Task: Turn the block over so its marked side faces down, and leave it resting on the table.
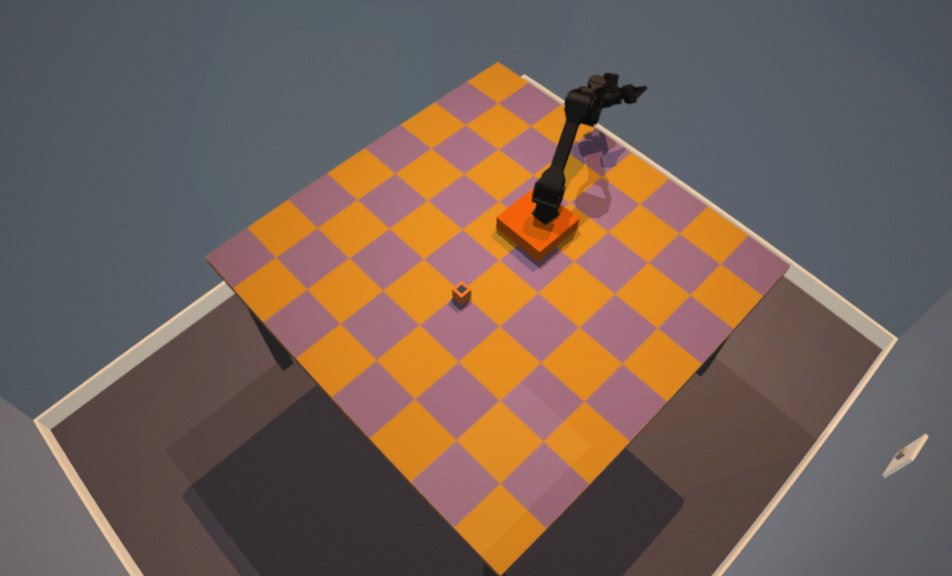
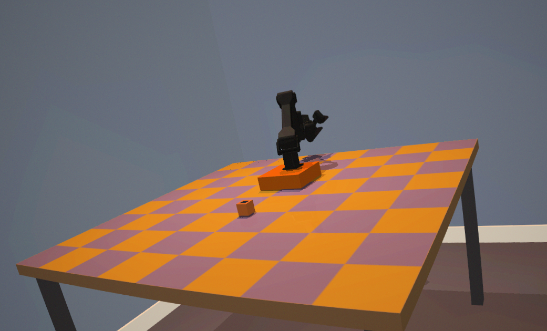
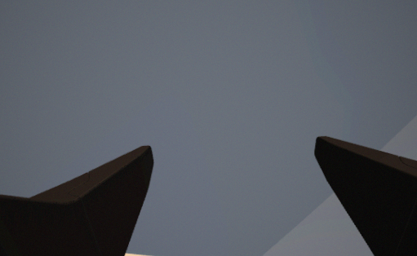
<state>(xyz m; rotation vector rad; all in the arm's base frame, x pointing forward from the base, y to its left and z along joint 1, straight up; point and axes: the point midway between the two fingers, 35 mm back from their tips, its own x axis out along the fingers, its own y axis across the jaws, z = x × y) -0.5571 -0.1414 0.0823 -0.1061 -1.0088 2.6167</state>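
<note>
My gripper tip is 960 mm short of the small orange block, 160 mm to the right of it and 110 mm above it.
</note>
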